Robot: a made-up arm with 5 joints.
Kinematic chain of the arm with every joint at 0, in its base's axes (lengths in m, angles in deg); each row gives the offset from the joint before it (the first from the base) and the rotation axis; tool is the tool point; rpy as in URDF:
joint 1: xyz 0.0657 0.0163 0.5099 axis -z
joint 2: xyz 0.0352 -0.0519 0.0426 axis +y
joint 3: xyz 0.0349 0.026 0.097 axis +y
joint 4: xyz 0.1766 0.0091 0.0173 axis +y
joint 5: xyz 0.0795 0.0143 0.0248 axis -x
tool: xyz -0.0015 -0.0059 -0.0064 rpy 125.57 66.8 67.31
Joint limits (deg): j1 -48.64..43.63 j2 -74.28..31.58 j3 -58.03..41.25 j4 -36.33..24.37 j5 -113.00..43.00
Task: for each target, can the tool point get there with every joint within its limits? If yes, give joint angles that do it. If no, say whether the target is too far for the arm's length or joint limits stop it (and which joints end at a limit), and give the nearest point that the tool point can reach.
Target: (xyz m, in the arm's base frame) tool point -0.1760 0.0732 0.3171
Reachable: no: joint limits stop it (at a limit: joint 1, joint 2, joint 3, joint 4) | nearest point 0.1908 0.1623 0.3736 | short by 0.382 m
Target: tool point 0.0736 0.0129 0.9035
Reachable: yes | joints 28.84 -33.98 -42.40 -20.58 -65.08
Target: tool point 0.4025 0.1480 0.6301
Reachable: yes | joints -21.42 22.87 -15.10 -2.04 -56.61
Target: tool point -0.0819 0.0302 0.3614
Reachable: no: joint limits stop it (at a limit: joint 1, joint 2, joint 3, joint 4) | nearest point 0.1914 0.1605 0.3737 | short by 0.303 m
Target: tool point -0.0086 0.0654 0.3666
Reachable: no: joint limits stop it (at a limit: joint 1, joint 2, joint 3, joint 4) | nearest point 0.1914 0.1605 0.3737 | short by 0.222 m
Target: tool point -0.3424 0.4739 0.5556
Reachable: no: too far | nearest point -0.1194 0.2006 0.7253 | short by 0.391 m
